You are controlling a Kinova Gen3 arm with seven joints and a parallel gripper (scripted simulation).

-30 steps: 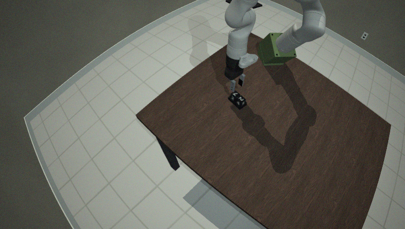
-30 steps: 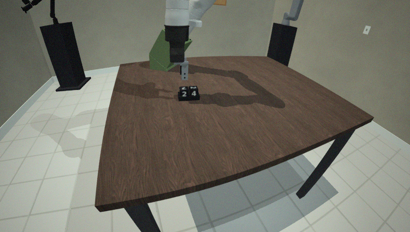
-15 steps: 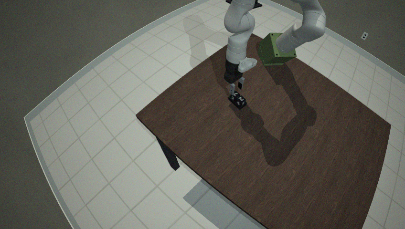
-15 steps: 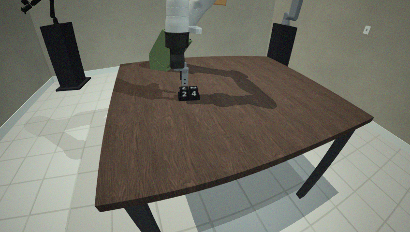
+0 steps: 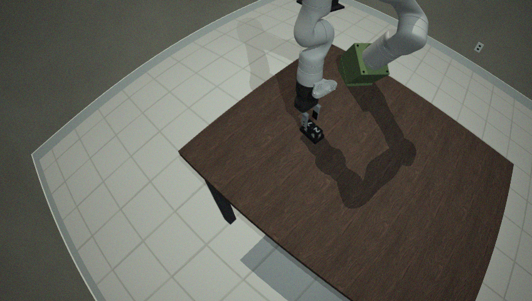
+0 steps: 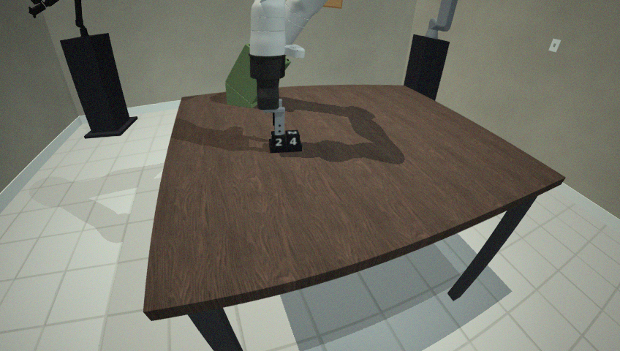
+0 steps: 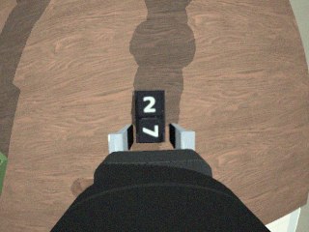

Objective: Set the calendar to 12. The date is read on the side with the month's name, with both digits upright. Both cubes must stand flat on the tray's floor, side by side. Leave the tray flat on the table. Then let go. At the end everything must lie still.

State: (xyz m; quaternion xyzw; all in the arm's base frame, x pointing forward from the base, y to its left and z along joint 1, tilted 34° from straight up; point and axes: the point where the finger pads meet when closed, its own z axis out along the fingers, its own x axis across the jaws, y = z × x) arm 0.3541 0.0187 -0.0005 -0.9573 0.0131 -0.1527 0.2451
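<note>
Right now the black tray is 6 cm below my hand and 2 cm to the left of it.
</note>
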